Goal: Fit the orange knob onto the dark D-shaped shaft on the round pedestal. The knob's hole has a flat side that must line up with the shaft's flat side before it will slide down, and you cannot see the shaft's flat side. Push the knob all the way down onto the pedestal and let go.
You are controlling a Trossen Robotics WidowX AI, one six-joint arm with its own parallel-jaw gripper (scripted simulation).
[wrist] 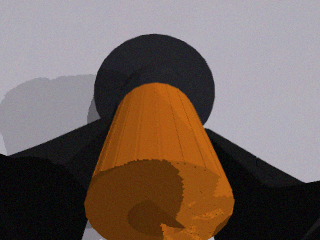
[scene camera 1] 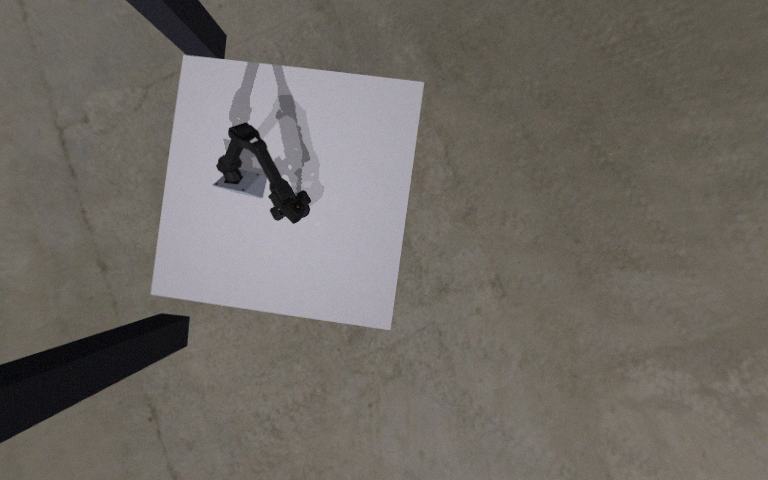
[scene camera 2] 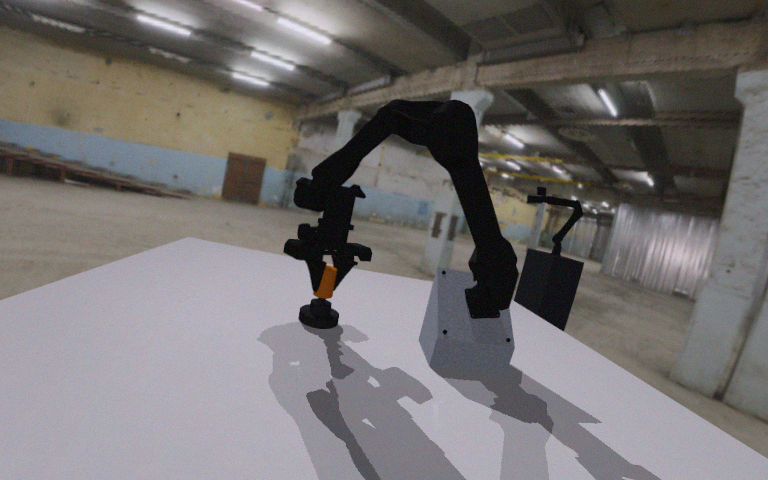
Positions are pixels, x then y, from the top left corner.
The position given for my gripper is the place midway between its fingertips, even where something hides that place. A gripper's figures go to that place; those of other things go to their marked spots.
Labels:
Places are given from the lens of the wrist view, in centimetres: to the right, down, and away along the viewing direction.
my gripper (wrist: pixel 155 132): 0, 1, 10
orange knob (wrist: pixel 158 167): 0, 1, 4

